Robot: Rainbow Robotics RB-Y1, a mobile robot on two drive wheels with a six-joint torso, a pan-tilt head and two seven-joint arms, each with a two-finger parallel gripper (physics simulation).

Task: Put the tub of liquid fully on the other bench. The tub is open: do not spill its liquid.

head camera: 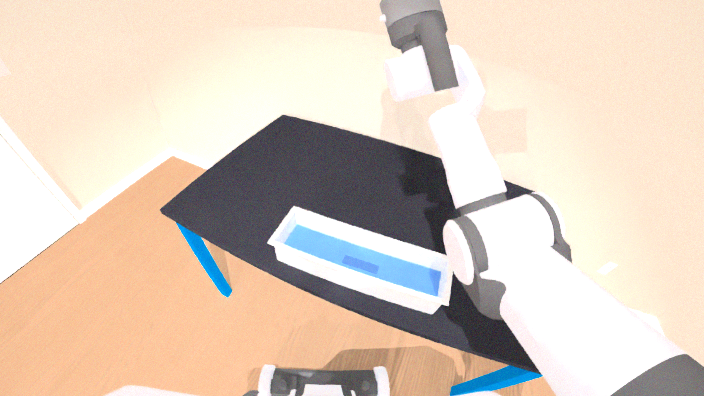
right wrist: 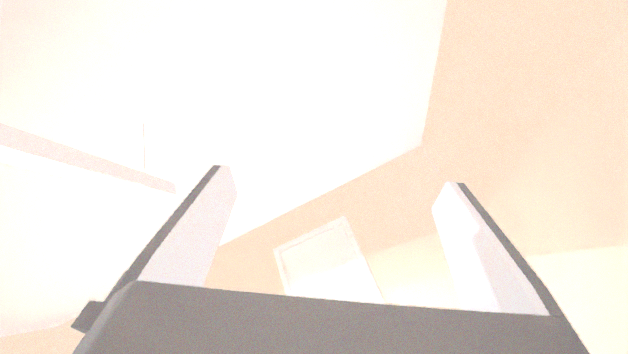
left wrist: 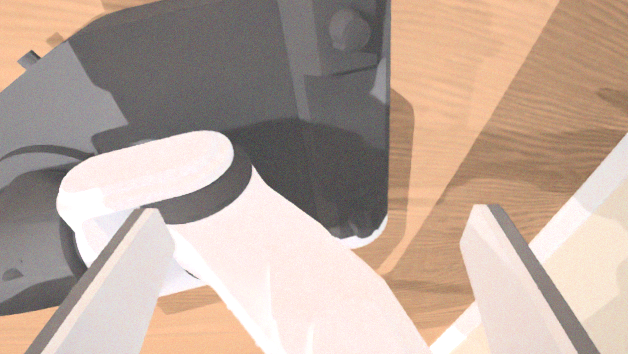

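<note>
A long white open tub (head camera: 350,280) with blue liquid stands upright on a black bench (head camera: 300,165) in the head view, near the bench's front edge. The right end of the tub lies close beside my raised right arm in the picture. My right gripper (right wrist: 334,187) is open and empty, with wall and bright surfaces behind its fingers in the right wrist view. My left gripper (left wrist: 312,226) is open and empty, above the robot's own base and the floor in the left wrist view. Neither gripper touches the tub. A second bench does not show clearly in any view.
My right arm (head camera: 565,310) reaches over the right part of the bench, near the wall behind it. A blue bench leg (head camera: 207,262) stands at the left. The robot's dark base (left wrist: 200,75) stands on the wooden floor (left wrist: 445,65).
</note>
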